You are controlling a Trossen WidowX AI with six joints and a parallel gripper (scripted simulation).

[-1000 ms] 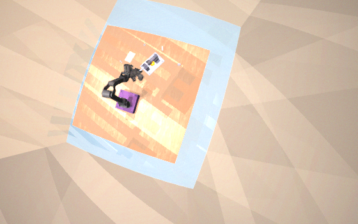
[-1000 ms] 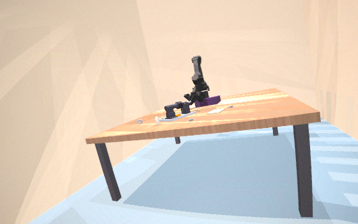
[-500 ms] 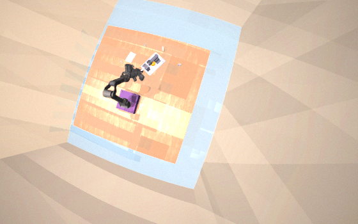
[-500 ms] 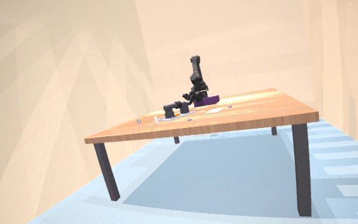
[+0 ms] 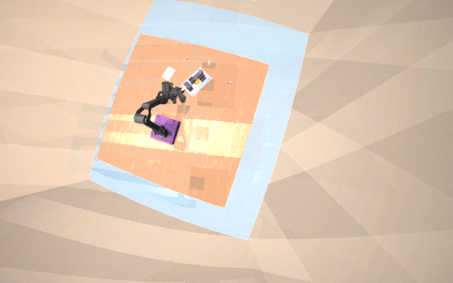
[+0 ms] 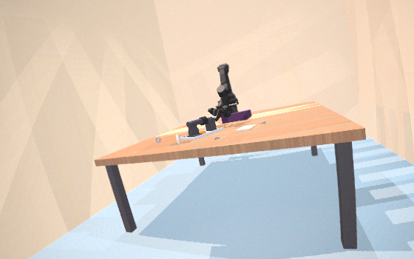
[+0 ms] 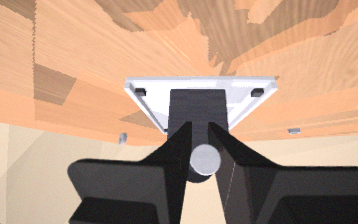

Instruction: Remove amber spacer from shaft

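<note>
The shaft is 40 mm ahead of my gripper tip, 30 mm to the right of it and 20 mm above it. The rest, counted from my gripper tip: white peg 290 mm ahead, 140 mm to the right, 30 mm below; amber spacer 110 mm ahead, 70 mm to the right, 40 mm below; flat white sheet 210 mm to the left, 140 mm ahead, 50 mm below.
</note>
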